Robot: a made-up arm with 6 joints.
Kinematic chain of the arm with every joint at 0, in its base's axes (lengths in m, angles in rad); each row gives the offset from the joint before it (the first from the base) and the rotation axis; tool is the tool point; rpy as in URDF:
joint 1: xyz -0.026 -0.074 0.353 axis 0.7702 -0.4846 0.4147
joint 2: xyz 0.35 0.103 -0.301 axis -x
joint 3: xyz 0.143 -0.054 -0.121 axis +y
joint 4: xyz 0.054 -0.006 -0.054 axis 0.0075 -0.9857 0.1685
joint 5: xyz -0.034 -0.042 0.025 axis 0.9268 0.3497 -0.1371
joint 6: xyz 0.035 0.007 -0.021 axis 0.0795 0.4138 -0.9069
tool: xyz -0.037 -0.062 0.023 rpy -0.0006 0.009 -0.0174
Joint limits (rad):
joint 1: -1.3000..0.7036
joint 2: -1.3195..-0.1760
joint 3: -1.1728..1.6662
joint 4: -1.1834..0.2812
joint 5: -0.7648..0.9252
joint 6: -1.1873..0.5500
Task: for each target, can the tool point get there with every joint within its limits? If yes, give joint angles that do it. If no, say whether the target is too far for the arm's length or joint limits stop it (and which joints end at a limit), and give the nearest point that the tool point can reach.
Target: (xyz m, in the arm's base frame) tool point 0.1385 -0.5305 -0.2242
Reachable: yes | joints -1.0305 -1.0919 1.0502 -0.9059 -0.3567 0.0429
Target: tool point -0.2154 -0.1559 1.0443
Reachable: no: joint limits stop it (at a limit: joint 1, joint 2, joint 3, joint 4, joint 5) | nearest point -0.0571 -0.6267 0.0911 | short by 1.075 m
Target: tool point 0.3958 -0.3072 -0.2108
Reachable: yes | joints -0.4265 -0.5438 0.0485 -0.1907 -0.3396 -0.6157
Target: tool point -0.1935 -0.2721 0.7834
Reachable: no: joint limits stop it (at a limit: joint 1, joint 2, joint 3, joint 4, joint 5) | nearest point -0.0585 -0.6268 0.0908 | short by 0.790 m
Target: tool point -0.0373 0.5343 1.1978
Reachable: no: too far | nearest point 0.4129 0.5320 0.2776 | short by 1.024 m
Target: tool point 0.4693 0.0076 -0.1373
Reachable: yes | joints 0.0212 -0.6285 1.3790 -0.4726 0.0870 0.2996
